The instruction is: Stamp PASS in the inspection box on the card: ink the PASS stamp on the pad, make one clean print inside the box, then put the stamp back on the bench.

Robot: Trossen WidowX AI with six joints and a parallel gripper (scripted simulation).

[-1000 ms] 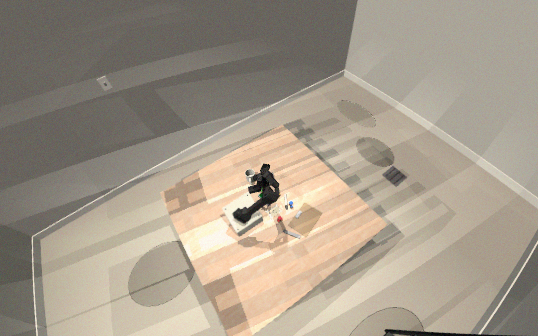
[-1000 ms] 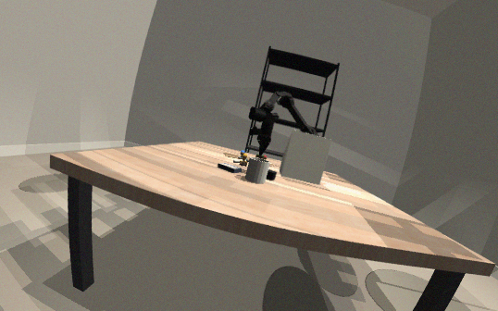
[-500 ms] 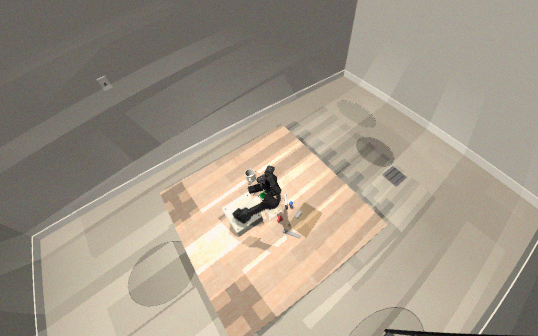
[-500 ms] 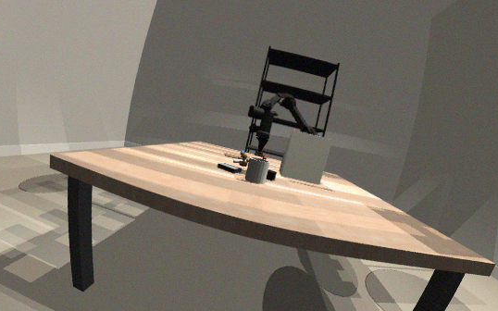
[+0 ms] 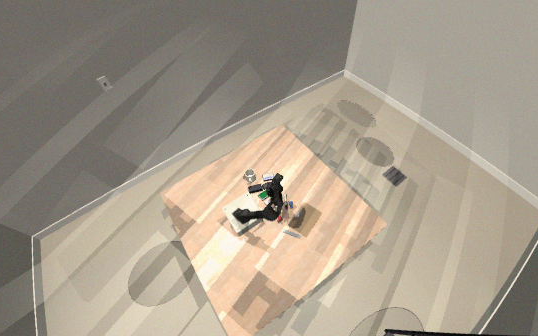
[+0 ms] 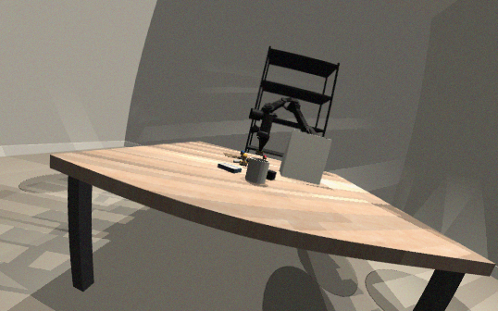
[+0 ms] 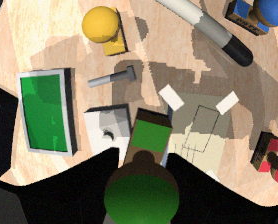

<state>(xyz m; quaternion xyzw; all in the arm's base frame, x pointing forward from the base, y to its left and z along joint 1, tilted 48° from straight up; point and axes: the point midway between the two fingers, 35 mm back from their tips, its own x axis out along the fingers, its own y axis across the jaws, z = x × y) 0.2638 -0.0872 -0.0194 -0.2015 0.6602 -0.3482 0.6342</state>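
Right now my gripper tip is 10 cm above the inspection card, 5 cm to the left of it and 4 cm past it. From my gripper tip the other things lie so: green-knobbed PASS stamp (right at my gripper tip); bolt (9 cm below, 4 cm ahead, 2 cm to the left); grey block (8 cm below, 4 cm to the left, 2 cm behind).
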